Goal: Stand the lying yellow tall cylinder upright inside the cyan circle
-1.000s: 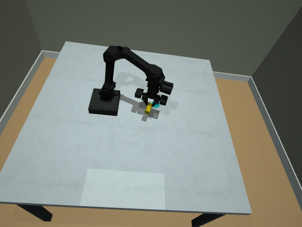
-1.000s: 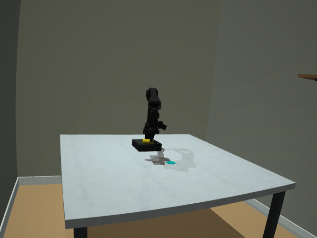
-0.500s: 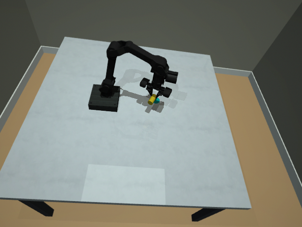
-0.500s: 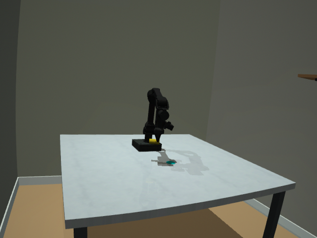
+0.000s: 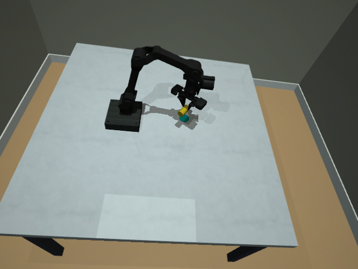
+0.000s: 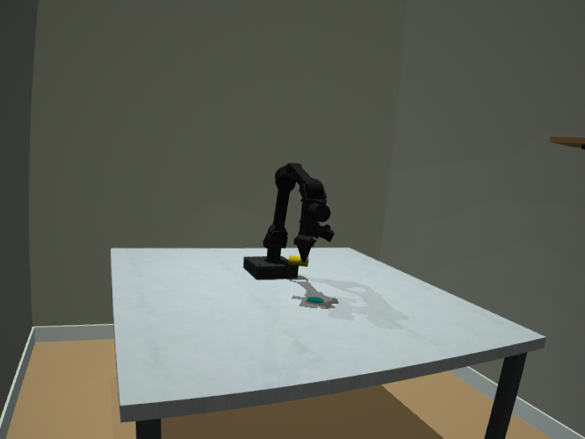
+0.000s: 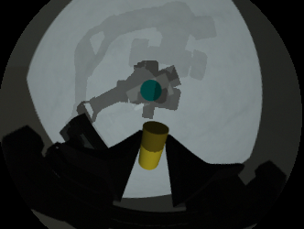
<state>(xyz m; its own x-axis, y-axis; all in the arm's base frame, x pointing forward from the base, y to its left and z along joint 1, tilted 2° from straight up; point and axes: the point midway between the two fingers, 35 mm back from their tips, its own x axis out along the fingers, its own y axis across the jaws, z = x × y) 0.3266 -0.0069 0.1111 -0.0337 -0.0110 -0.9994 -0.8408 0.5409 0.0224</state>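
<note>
The cyan circle is 140 mm below my gripper tip, 50 mm to the left of it and 10 mm ahead of it. The rest, counted from my gripper tip: yellow tall cylinder: 20 mm to the right, 10 mm behind.
</note>
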